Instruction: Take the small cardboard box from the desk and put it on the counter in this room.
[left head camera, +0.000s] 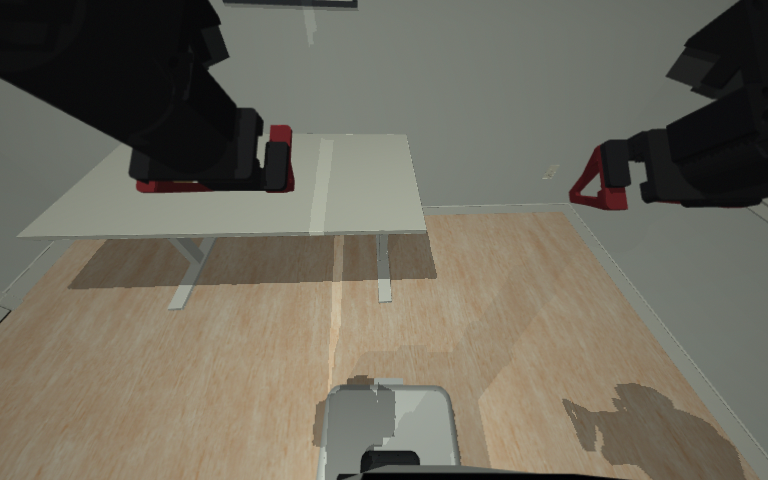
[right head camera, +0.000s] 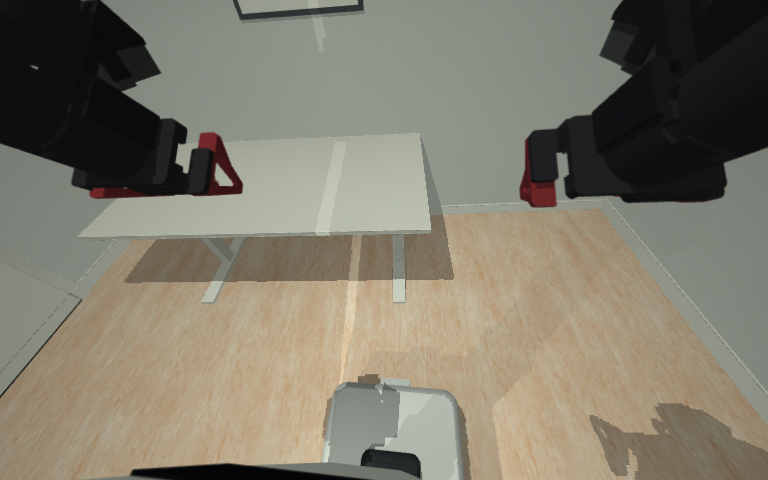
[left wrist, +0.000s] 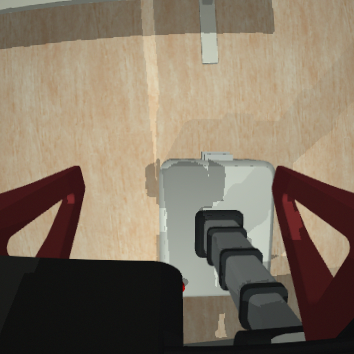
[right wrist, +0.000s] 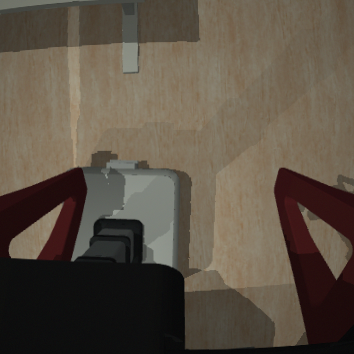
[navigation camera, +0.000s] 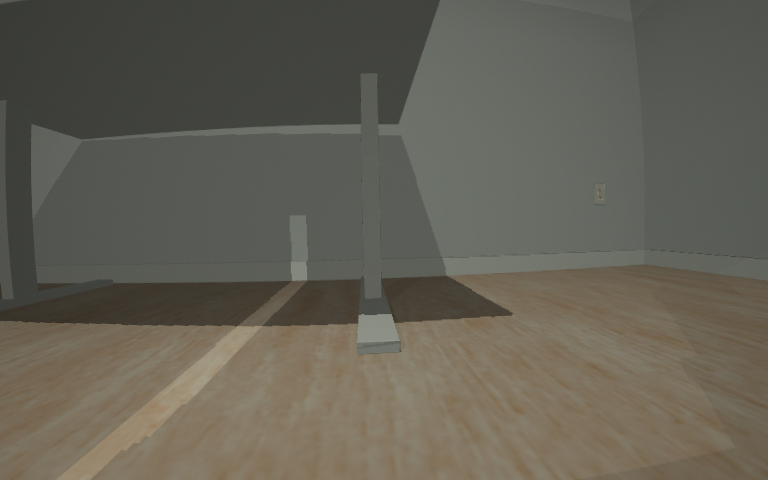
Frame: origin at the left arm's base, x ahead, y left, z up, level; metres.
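Seen in the pictures: left gripper, between the fingertips: (left head camera: 253, 185) (right head camera: 208, 189) (left wrist: 178, 176); right gripper, between the fingertips: (left head camera: 608, 196) (right head camera: 565, 191) (right wrist: 179, 178).
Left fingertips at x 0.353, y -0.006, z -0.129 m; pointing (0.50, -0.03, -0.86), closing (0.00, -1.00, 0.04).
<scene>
A point is followed by its place in that frame.
A white desk-like table (left head camera: 368, 186) {x 1.058, y -0.113, z -0.690 m} (right head camera: 385, 186) {x 1.060, y -0.155, z -0.690 m} stands ahead against the wall, left of centre in both head views. Nothing shows on the visible part of its top; my left arm hides some of it. The small cardboard box does not show in these views, and I cannot tell whether this table is the desk or the counter. My left gripper (left head camera: 215, 185) (right head camera: 164, 192) (left wrist: 178, 176) {x 0.353, y -0.006, z -0.129 m} is open and empty, short of the table and overlapping it in the head views. My right gripper (left head camera: 662, 198) (right head camera: 617, 196) (right wrist: 179, 178) {x 0.351, y -0.452, z -0.129 m} is open and empty, right of the table.
The table's right leg (left head camera: 384, 271) (right head camera: 398, 271) (navigation camera: 370, 198) {x 1.127, y -0.200, z -1.092 m} has a foot reaching forward over the floor. My pale base (left head camera: 424, 418) {x 0.203, y -0.364, z -1.150 m} (right head camera: 427, 421) {x 0.205, y -0.360, z -1.150 m} is at the bottom. Walls meet in a corner at the right. An outlet (left head camera: 550, 172) {x 1.679, y -1.415, z -1.011 m} (navigation camera: 599, 193) {x 1.677, y -1.413, z -1.010 m} is on the back wall.
</scene>
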